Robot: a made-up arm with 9 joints.
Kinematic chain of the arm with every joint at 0, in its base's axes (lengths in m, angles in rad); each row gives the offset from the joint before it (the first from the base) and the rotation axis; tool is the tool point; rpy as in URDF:
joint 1: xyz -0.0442 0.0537 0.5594 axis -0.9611 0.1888 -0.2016
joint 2: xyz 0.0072 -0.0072 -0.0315 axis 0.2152 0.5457 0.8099
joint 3: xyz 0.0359 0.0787 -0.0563 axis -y
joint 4: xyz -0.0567 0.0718 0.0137 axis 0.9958 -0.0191 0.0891
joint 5: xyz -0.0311 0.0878 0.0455 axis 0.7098 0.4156 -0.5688
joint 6: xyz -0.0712 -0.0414 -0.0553 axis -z
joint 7: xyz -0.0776 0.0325 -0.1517 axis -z
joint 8: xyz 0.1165 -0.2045 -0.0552 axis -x
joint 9: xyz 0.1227 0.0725 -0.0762 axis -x
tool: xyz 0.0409 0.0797 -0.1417 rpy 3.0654 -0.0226 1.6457
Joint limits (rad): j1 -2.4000..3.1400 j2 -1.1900..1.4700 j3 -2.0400..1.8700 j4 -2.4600..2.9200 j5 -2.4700..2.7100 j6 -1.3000..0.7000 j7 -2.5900..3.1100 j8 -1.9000..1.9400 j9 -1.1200..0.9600
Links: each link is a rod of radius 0.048 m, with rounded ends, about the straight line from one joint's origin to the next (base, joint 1, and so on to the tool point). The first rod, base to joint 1, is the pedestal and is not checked.
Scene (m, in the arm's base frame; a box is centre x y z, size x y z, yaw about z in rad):
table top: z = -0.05
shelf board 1: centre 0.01 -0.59 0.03 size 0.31 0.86 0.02 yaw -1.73
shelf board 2: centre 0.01 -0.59 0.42 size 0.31 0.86 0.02 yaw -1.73
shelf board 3: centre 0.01 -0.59 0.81 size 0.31 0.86 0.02 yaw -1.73
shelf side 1: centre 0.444 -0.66 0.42 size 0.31 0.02 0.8 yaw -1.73
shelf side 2: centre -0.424 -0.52 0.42 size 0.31 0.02 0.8 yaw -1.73
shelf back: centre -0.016 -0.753 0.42 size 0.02 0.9 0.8 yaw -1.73
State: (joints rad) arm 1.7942 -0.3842 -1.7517 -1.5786 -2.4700 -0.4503 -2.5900 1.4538 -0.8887
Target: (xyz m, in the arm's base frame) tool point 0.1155 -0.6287 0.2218
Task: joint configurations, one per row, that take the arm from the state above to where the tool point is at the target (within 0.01 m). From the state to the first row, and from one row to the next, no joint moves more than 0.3 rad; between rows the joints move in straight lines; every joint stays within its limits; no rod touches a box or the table.
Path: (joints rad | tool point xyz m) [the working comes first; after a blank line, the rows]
Joints at the target: 1.6531 -0.1634 -1.8639 -1.7694 -2.4700 -0.7600 -2.5900 1.3666 -0.9032
Straight joint move there: touches shelf board 2.

1: 1.6031 -0.1777 -1.4978 -1.5342 -2.2128 -0.3325 -2.3891 1.3113 -1.0044 | 0.3134 -0.4412 0.6441
2: 1.4119 0.0288 -1.2440 -1.4898 -1.9557 -0.2146 -2.1883 1.1688 -1.1200 | 0.3090 -0.3084 0.6497
3: 1.1648 0.2150 -1.4155 -1.5247 -1.9985 -0.2788 -2.0719 1.1547 -1.1200 | 0.2542 -0.3643 0.4317
4: 0.9176 0.4012 -1.5870 -1.5597 -2.0413 -0.3429 -1.9555 1.1406 -1.1200 | 0.1664 -0.3116 0.2218
5: 1.1628 0.2130 -1.6793 -1.6296 -2.1842 -0.4819 -2.1670 1.2160 -1.0477 | 0.1803 -0.4086 0.2130
6: 1.4079 0.0248 -1.7716 -1.6995 -2.3271 -0.6209 -2.3785 1.2913 -0.9755 | 0.1633 -0.5185 0.2106
7: 1.6531 -0.1634 -1.8639 -1.7694 -2.4700 -0.7600 -2.5900 1.3666 -0.9032 | 0.1155 -0.6287 0.2218

